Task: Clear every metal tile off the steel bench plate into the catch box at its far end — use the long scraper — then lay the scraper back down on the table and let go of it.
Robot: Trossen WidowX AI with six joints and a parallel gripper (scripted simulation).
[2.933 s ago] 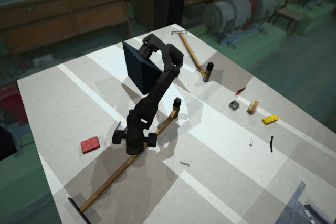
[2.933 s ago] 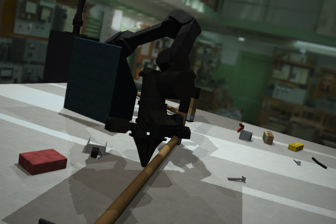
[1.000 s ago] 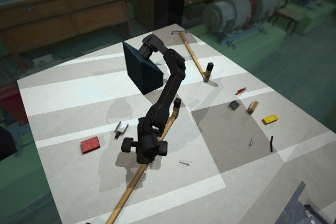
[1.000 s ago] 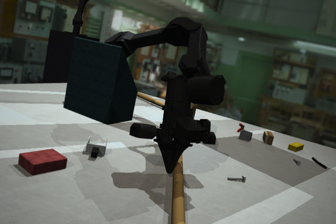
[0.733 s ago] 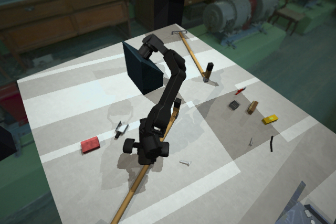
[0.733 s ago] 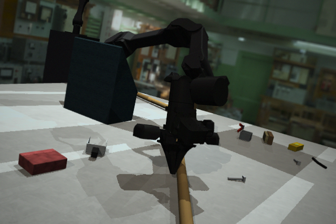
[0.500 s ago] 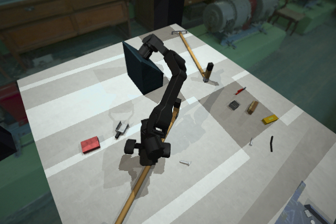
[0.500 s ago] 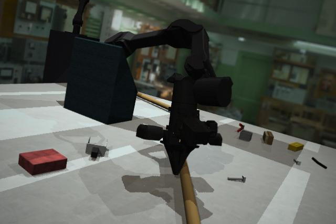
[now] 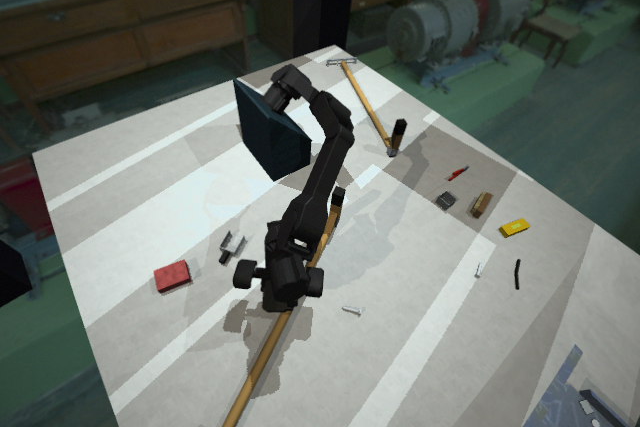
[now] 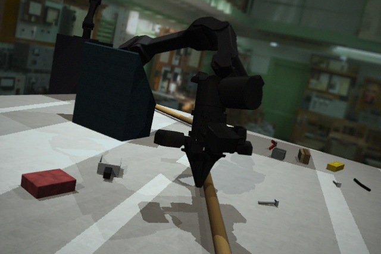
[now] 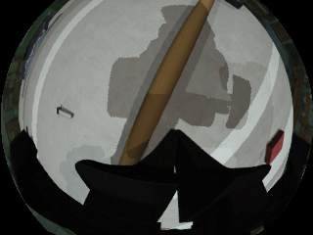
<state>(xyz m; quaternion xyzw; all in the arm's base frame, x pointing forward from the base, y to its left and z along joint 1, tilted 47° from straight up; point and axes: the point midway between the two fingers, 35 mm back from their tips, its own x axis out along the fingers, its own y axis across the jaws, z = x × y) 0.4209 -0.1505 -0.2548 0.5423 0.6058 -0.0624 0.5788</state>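
Now: the long scraper 30 mm ahead of my gripper tip and 30 mm above it. From my gripper tip the other things lie so: grey box (570 mm to the left, 90 mm ahead, 20 mm below); grey bracket (190 mm behind, 30 mm below, 20 mm to the right); red block (220 mm behind, 160 mm to the right, 20 mm below).
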